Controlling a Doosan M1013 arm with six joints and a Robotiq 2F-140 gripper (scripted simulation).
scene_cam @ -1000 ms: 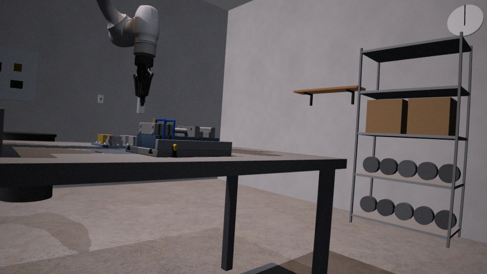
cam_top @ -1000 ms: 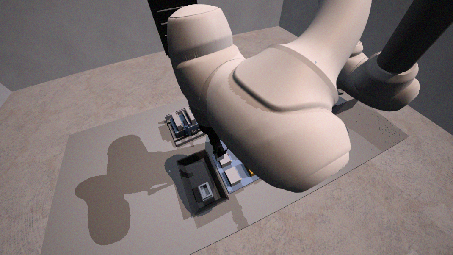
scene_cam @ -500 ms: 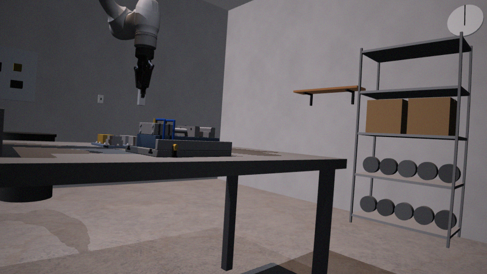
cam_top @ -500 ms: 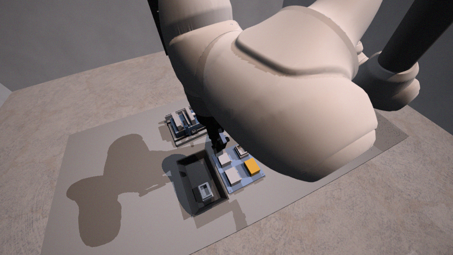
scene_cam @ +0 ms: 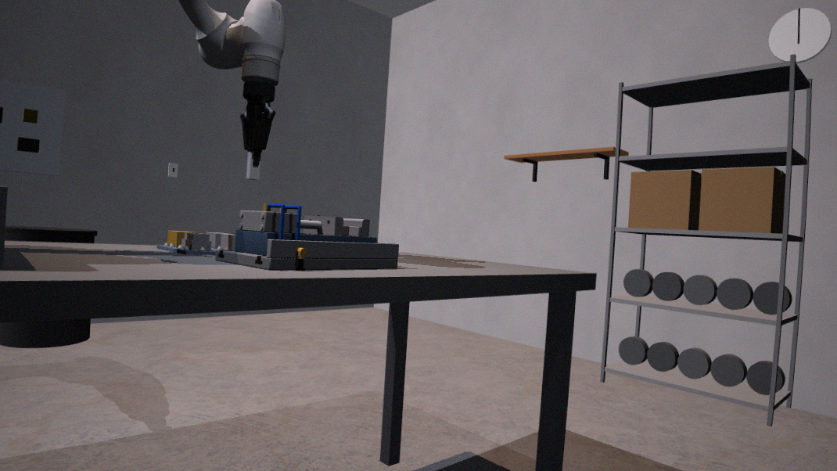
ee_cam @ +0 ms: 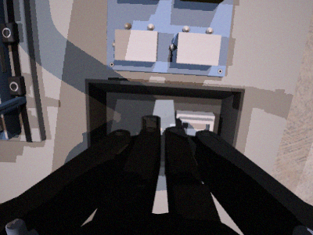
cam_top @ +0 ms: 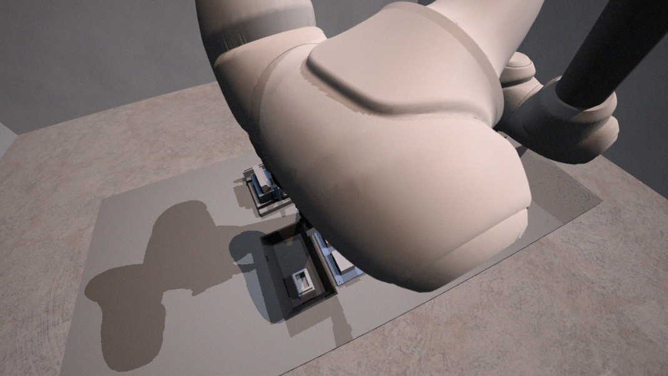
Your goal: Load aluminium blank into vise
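Right now the work stop is 30 mm ahead of my hand, 260 mm to the right of it and 120 mm below it. Round my hand: infeed plate (100 mm behind, 210 mm below); piston rod (50 mm behind, 310 mm to the right, 140 mm below); brass blank (150 mm behind, 50 mm to the left, 190 mm below).
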